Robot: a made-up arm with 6 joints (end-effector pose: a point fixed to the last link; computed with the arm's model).
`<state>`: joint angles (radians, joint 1 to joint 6).
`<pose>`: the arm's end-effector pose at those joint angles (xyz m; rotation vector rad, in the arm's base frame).
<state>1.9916 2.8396 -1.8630 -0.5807 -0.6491 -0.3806</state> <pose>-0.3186 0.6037 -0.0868 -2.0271 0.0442 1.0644</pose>
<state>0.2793 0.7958 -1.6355 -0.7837 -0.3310 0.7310</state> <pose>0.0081 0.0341 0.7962 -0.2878 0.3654 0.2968</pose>
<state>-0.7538 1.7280 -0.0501 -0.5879 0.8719 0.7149</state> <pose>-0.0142 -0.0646 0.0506 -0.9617 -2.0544 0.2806</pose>
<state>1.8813 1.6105 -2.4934 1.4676 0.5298 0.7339</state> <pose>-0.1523 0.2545 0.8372 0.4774 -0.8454 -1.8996</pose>
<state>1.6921 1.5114 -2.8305 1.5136 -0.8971 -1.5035</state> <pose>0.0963 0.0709 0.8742 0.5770 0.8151 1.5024</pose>
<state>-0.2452 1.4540 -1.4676 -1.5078 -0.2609 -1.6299</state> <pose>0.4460 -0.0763 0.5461 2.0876 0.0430 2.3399</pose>
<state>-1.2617 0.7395 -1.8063 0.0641 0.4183 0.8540</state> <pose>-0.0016 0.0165 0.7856 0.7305 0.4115 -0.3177</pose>
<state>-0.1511 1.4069 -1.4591 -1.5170 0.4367 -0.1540</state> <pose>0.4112 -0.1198 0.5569 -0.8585 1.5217 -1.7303</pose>
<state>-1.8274 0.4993 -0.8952 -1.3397 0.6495 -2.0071</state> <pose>-0.1011 -0.0750 0.5385 0.4123 -1.2800 0.5928</pose>
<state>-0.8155 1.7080 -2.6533 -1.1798 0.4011 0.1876</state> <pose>0.1793 -0.2609 0.8433 0.3514 0.8299 -1.8038</pose>
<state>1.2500 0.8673 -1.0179 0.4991 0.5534 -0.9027</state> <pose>0.0456 0.2441 0.4868 -1.5479 1.0900 0.7748</pose>
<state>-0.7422 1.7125 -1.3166 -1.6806 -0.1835 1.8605</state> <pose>0.4087 -0.3421 0.3445 0.7307 1.7535 -0.2109</pose>
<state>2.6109 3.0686 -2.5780 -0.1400 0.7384 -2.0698</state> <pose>-0.6006 0.3670 -0.1140 -1.8583 -1.9564 0.0050</pose>
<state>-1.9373 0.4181 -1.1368 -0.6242 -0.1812 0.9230</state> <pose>0.0175 0.0065 0.6677 0.5682 0.3997 -1.5399</pose>
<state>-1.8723 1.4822 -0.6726 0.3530 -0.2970 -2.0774</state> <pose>-0.1303 -0.3737 0.2223 -0.2374 -2.3932 1.4505</pose>
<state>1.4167 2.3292 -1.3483 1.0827 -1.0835 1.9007</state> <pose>0.1908 0.5496 0.0961 1.8956 1.2489 2.0376</pose>
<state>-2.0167 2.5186 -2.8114 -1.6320 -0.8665 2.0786</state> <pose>-0.1986 -0.6509 0.4601 0.8610 1.1273 -0.7941</pose>
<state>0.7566 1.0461 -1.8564 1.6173 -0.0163 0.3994</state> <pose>0.0971 0.0889 0.8180 0.5695 0.7440 2.6268</pose>
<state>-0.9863 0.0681 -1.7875 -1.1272 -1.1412 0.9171</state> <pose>-0.1852 0.4787 0.5451 -1.3092 -0.2773 -1.1486</pose>
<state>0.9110 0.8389 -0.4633 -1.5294 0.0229 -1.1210</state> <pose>0.1566 0.1967 0.3093 -2.0070 -0.4097 -1.1823</pose>
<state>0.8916 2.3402 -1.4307 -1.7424 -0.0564 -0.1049</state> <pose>0.3701 0.4700 0.0252 -2.3914 0.4610 -0.3737</pose>
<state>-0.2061 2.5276 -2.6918 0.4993 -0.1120 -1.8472</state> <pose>0.7162 -0.1570 0.4386 -0.6844 1.1575 -1.3740</pose>
